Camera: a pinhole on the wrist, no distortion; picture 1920 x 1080 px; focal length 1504.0 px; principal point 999.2 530.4 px. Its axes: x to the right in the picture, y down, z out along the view. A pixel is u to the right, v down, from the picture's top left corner.
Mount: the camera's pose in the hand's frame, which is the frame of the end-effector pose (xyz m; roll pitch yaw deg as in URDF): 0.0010 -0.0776 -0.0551 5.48 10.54 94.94
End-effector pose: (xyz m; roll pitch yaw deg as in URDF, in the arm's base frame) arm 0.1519 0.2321 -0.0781 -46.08 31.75 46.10
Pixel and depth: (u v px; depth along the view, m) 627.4 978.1 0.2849
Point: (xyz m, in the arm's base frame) 0.1297 0.3647 0.1551
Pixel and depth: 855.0 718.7 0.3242
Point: 0.1108 0.4223 0.1181
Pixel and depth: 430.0 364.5 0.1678
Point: 0.2241 0.3240 0.0374
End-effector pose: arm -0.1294 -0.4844 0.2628 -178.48 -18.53 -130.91
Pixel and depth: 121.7 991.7 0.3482
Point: 0.0112 -0.6682 -0.0663
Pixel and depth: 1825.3 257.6 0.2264
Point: -0.2547 -0.4974 0.1436
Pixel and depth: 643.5 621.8 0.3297
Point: -0.1207 -0.6276 0.0007
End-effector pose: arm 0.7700 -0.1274 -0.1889 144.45 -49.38 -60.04
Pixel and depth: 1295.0 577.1 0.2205
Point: 0.7369 -0.2587 -0.2617
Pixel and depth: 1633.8 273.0 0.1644
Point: 0.7424 -0.2230 -0.2005
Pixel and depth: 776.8 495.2 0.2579
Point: 0.8009 -0.3113 -0.2983
